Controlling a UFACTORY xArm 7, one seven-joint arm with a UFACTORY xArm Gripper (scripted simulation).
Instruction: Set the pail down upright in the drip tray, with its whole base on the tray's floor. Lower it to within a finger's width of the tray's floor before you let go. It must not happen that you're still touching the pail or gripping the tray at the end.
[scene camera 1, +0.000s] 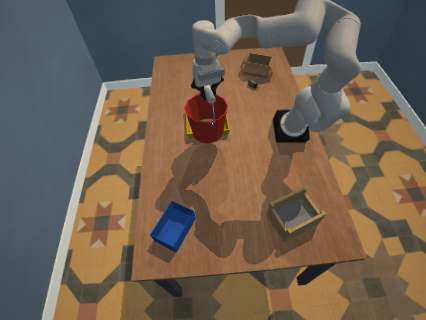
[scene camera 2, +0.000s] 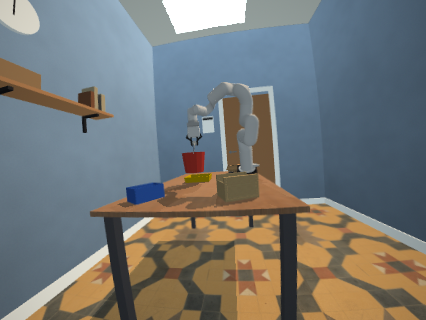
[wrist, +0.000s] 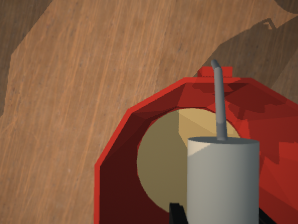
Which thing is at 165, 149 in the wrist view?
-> A red pail.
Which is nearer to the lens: the brown box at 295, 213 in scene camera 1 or the red pail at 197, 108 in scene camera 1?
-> The brown box.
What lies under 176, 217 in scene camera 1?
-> A blue tray.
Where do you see a brown box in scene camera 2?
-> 236, 186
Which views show the brown box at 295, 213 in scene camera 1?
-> Scene camera 1 and scene camera 2 only.
